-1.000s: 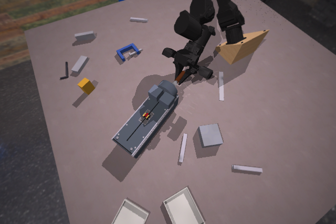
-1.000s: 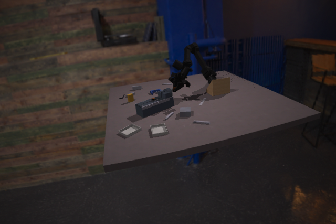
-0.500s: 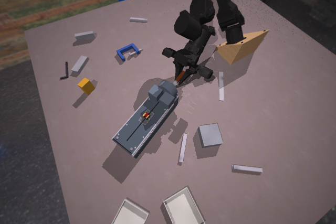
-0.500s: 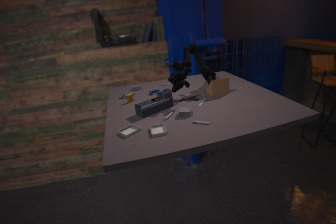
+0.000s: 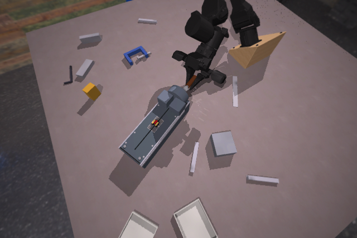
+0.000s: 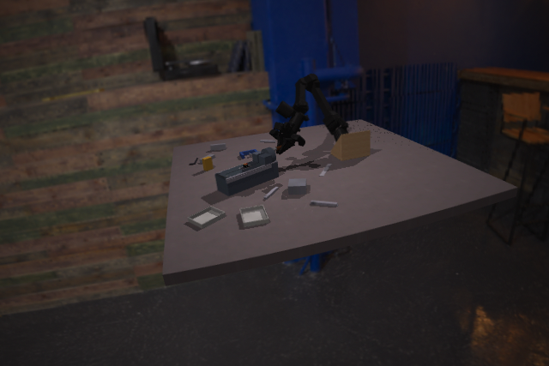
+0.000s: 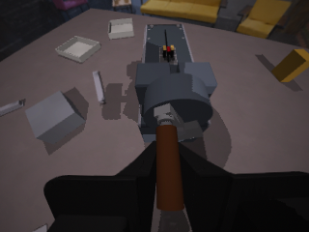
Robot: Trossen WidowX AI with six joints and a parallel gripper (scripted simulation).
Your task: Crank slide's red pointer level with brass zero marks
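Right now my gripper tip is 2 cm past the brown crank handle, 1 cm to the left of it and 2 cm below it. From my gripper tip the other things lie so: grey block (1 cm behind, 21 cm to the left, 7 cm below); blue clamp (6 cm ahead, 32 cm to the right, 8 cm below); red pointer (15 cm ahead, 5 cm to the left, 1 cm below).
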